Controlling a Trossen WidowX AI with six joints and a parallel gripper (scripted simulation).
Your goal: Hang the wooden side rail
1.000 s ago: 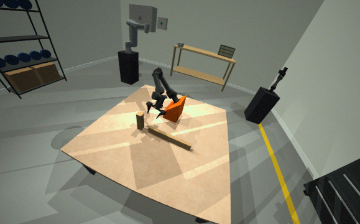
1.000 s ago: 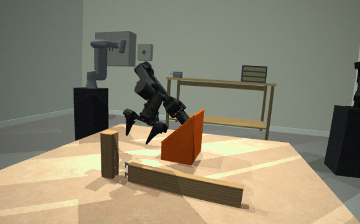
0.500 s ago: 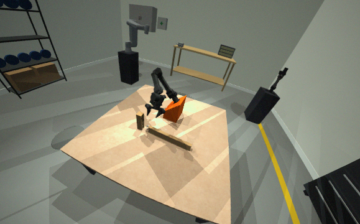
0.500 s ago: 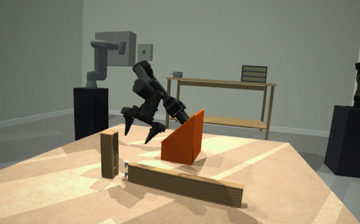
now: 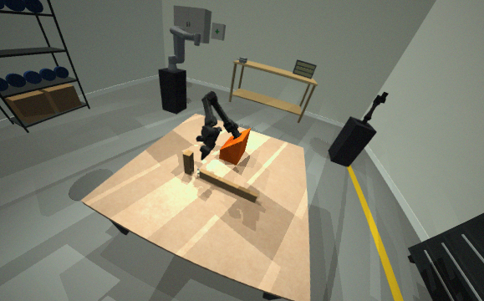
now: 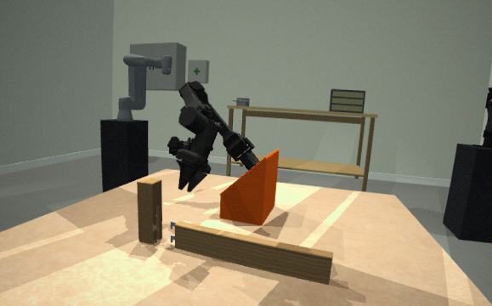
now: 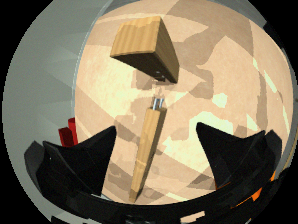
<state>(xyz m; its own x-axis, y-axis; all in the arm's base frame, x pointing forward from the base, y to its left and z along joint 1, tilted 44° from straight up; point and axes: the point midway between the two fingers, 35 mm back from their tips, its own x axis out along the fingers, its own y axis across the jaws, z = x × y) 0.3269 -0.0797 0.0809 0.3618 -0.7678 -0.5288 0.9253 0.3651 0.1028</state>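
My gripper tip is 9 cm to the left of the headboard post, 7 cm above it and 3 cm short of it.
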